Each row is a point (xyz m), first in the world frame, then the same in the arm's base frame.
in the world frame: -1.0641 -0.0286 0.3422
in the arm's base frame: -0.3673 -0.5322 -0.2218
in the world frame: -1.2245 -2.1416 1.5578
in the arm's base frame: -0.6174 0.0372 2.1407
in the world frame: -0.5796 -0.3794 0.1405
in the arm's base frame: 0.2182 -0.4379 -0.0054
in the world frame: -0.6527 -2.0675 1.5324
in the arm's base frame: -0.1779 0.3782 1.9869
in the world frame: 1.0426 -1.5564 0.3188
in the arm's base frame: 1.6940 0.5417 0.9490
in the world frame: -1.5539 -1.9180 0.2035
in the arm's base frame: -0.1638 -1.1896 1.6100
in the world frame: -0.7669 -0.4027 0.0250
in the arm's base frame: 0.1443 -0.6459 0.0110
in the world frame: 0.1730 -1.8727 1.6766
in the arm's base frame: 0.3304 1.0230 1.7292
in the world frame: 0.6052 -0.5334 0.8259
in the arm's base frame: 0.7916 0.8026 0.1663
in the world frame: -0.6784 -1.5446 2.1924
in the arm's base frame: -0.7130 0.9450 1.6673
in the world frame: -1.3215 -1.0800 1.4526
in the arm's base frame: -0.9173 0.0356 1.1124
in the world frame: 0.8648 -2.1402 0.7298
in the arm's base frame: 1.4783 0.6756 1.6396
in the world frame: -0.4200 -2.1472 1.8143
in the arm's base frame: -0.1358 0.7300 2.1071
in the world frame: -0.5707 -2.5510 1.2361
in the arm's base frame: 0.1837 0.1343 2.3584
